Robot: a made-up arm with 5 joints.
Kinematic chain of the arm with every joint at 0, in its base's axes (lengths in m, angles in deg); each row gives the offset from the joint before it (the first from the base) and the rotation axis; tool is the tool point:
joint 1: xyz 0 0 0.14 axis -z
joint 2: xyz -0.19 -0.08 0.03 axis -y
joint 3: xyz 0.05 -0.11 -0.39 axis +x
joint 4: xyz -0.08 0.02 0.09 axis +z
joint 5: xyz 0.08 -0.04 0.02 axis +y
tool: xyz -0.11 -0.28 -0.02
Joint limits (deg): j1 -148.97..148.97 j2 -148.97..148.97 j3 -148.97..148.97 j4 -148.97..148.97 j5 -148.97..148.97
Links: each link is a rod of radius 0.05 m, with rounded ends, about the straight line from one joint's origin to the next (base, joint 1, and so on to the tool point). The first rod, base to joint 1, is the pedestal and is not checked.
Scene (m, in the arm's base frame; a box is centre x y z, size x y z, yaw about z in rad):
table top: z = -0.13
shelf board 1: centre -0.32 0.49 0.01 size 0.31 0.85 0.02 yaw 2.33
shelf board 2: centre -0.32 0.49 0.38 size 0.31 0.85 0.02 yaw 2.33
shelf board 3: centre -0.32 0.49 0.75 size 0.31 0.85 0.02 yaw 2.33
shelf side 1: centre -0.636 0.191 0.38 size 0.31 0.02 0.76 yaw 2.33
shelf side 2: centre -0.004 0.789 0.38 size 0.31 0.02 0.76 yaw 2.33
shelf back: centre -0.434 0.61 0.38 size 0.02 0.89 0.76 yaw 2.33
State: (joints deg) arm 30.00 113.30 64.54 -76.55 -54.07
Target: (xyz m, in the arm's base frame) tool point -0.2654 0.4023 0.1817
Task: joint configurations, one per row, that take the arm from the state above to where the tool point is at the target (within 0.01 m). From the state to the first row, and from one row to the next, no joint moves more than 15 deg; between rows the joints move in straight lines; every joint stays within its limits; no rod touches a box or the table.
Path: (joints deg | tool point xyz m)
1: 16.29 112.89 68.45 -73.78 -55.81 | 0.3008 -0.3327 0.0560
2: 2.58 112.48 72.36 -71.00 -57.56 | 0.3858 -0.2501 0.0662
3: -11.13 112.07 76.28 -68.23 -59.30 | 0.4468 -0.1440 0.0769
4: -24.84 111.66 80.19 -65.46 -61.04 | 0.4771 -0.0217 0.0880
5: -38.55 111.25 84.10 -62.69 -62.79 | 0.4720 0.1071 0.0995
6: -52.26 110.83 88.01 -59.91 -64.53 | 0.4304 0.2318 0.1111
7: -65.97 110.42 91.93 -57.14 -66.27 | 0.3542 0.3413 0.1229
8: -79.68 110.01 95.84 -54.37 -68.02 | 0.2491 0.4257 0.1348
9: -93.39 109.60 99.75 -51.59 -69.76 | 0.1235 0.4772 0.1467
10: -107.10 109.19 103.66 -48.82 -71.50 | -0.0119 0.4908 0.1585
11: -120.81 108.78 107.57 -46.05 -73.24 | -0.1454 0.4651 0.1702
12: -134.52 108.37 111.49 -43.28 -74.99 | -0.2654 0.4023 0.1817

